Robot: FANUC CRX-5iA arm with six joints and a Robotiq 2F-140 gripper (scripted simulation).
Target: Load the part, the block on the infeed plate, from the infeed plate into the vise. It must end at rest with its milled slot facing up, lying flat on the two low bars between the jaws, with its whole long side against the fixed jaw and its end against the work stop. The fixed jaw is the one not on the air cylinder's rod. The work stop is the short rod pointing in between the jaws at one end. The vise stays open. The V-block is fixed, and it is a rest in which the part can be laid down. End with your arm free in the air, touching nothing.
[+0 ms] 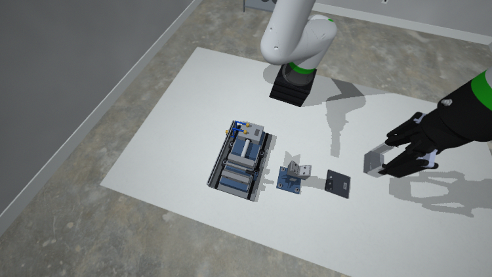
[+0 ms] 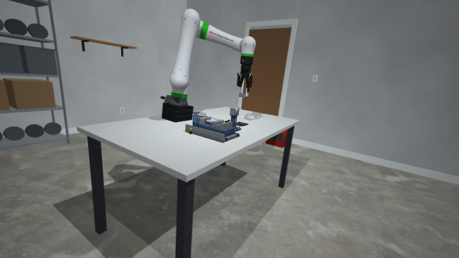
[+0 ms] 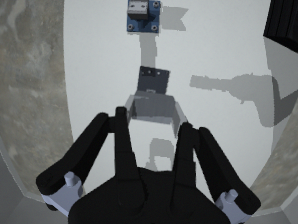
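Right now my hand is 30 mm above the part. The rest, counted from my hand: air cylinder rod: 390 mm to the right, 180 mm below; then air cylinder: 80 mm behind, 390 mm to the right, 180 mm below; then dark infeed plate: 10 mm to the left, 260 mm below.
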